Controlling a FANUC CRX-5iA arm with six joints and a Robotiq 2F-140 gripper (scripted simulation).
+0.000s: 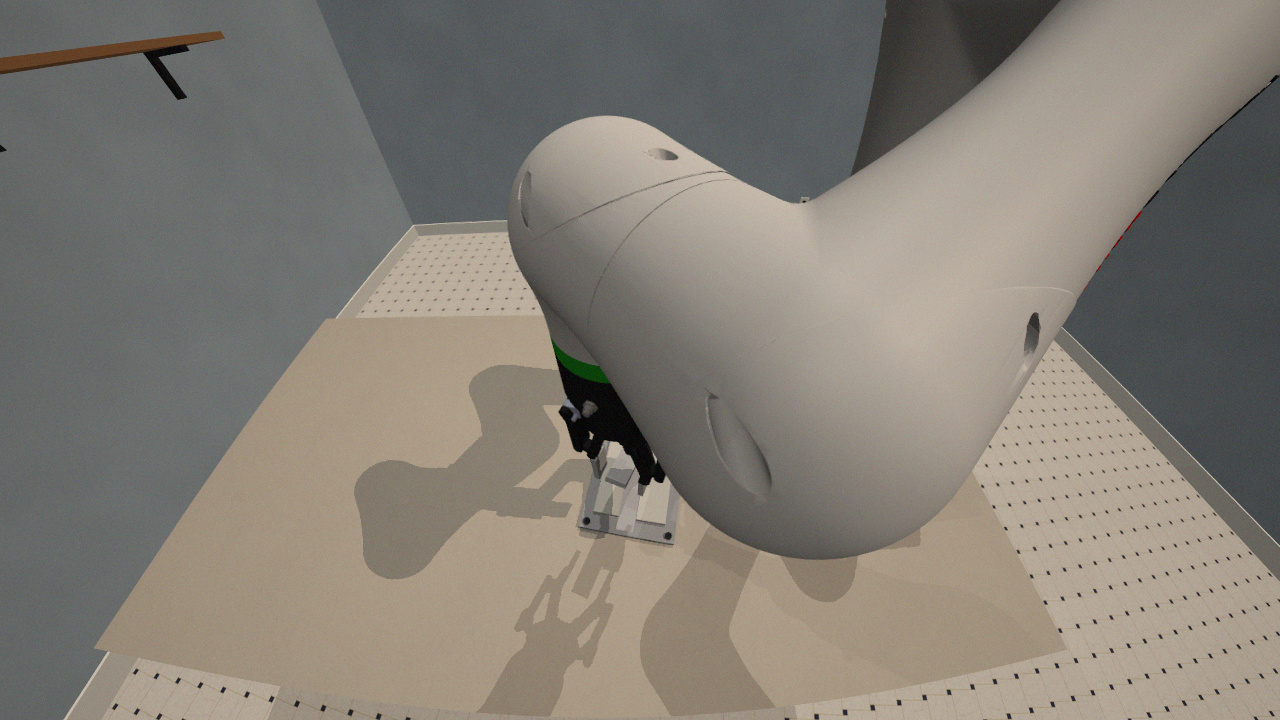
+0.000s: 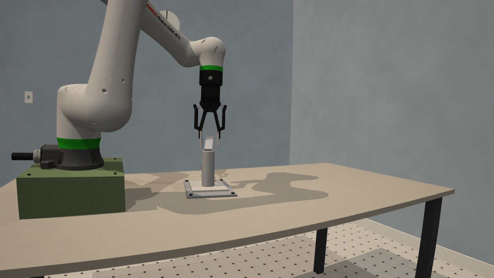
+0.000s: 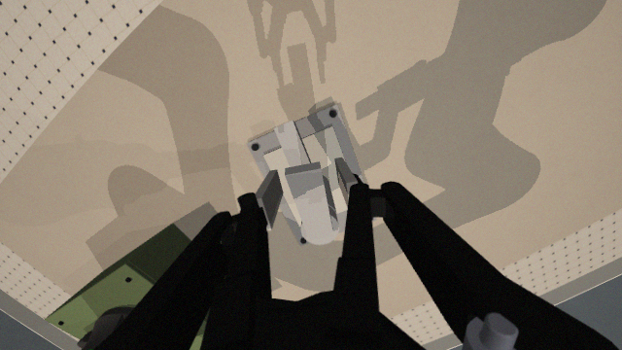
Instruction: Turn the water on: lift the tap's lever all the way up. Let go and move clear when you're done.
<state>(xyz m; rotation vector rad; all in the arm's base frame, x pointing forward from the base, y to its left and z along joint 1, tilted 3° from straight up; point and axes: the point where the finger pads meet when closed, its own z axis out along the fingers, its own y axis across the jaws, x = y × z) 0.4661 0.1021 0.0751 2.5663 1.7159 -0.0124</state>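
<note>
Now: the lever 30 mm to the right of my hand, 10 mm below it and 10 mm behind it. Round my hand: tap (80 mm below, 50 mm to the right, 20 mm behind).
</note>
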